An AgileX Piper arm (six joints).
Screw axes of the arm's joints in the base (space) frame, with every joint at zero. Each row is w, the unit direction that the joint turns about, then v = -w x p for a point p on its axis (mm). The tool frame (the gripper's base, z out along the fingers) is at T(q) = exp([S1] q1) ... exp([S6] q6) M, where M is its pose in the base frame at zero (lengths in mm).
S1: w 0 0 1 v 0 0 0
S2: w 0 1 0 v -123 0 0
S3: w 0 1 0 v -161.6 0 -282.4
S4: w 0.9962 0 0.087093 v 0 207.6 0
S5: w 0 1 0 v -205.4 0 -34.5
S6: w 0.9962 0 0.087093 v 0 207.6 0
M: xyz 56.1 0 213.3 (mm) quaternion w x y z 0.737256 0 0.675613 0
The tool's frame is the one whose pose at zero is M.
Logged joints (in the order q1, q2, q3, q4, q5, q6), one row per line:
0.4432, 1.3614, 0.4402, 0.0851, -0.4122, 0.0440
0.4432, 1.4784, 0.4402, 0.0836, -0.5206, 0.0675
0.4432, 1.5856, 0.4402, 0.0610, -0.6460, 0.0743
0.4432, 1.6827, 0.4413, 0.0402, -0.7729, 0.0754
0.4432, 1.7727, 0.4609, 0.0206, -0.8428, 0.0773
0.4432, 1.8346, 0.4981, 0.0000, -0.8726, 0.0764
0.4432, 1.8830, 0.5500, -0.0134, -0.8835, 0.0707
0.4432, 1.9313, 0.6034, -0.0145, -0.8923, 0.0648
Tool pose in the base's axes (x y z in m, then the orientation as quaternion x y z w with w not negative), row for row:
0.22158, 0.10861, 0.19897, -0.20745, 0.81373, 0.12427, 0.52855
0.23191, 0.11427, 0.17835, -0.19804, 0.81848, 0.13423, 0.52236
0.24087, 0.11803, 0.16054, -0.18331, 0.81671, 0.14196, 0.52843
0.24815, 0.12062, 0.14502, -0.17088, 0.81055, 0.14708, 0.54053
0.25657, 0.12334, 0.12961, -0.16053, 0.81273, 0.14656, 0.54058
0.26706, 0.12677, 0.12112, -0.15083, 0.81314, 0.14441, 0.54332
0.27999, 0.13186, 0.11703, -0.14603, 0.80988, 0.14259, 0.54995
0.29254, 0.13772, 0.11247, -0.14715, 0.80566, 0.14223, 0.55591
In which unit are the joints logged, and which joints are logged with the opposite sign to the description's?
The joints are logged in radians. Opposite sign: q3, q4.
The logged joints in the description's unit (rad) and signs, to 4 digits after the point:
0.4432, 1.3614, -0.4402, -0.0851, -0.4122, 0.0440
0.4432, 1.4784, -0.4402, -0.0836, -0.5206, 0.0675
0.4432, 1.5856, -0.4402, -0.0610, -0.6460, 0.0743
0.4432, 1.6827, -0.4413, -0.0402, -0.7729, 0.0754
0.4432, 1.7727, -0.4609, -0.0206, -0.8428, 0.0773
0.4432, 1.8346, -0.4981, 0.0000, -0.8726, 0.0764
0.4432, 1.8830, -0.5500, 0.0134, -0.8835, 0.0707
0.4432, 1.9313, -0.6034, 0.0145, -0.8923, 0.0648

